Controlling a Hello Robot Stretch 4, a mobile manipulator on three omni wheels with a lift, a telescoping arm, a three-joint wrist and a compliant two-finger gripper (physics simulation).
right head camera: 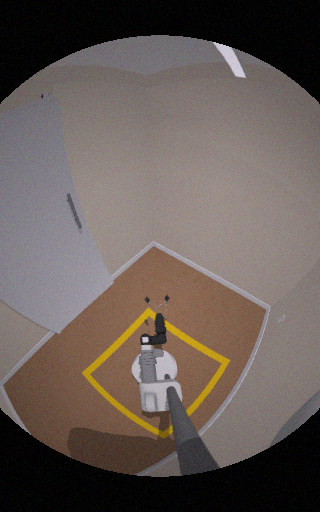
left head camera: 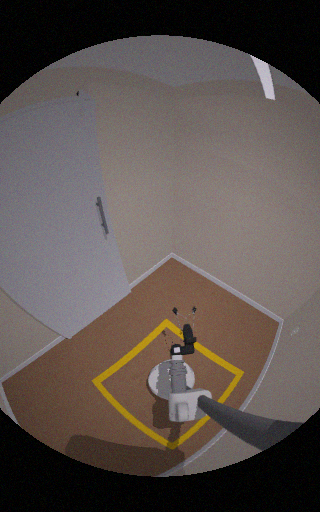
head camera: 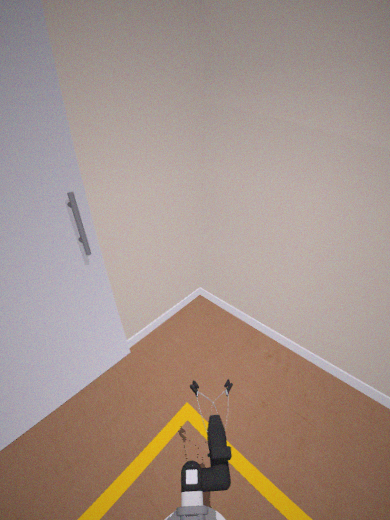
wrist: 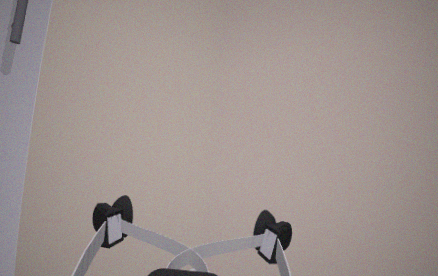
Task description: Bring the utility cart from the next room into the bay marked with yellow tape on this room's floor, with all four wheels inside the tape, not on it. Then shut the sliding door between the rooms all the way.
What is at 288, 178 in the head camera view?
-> A beige wall.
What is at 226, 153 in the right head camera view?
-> A beige wall.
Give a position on a yellow tape bay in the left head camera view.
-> At 165, 323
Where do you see a yellow tape bay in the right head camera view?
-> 86, 372
